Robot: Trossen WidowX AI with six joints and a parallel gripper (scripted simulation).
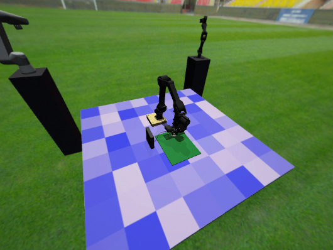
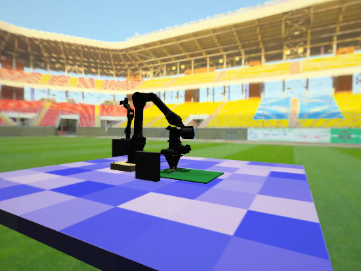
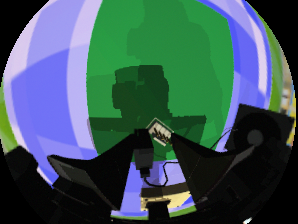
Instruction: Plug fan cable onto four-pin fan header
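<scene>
Now: the black plug 1 cm behind my gripper tip, 1 cm to the left of it and 1 cm above it. The rest, counted from my gripper tip: black fan (1 cm ahead, 21 cm to the right, 4 cm above); then green board (10 cm ahead, 3 cm to the right, 3 cm below); then pale header (1 cm to the right, 2 cm below).
</scene>
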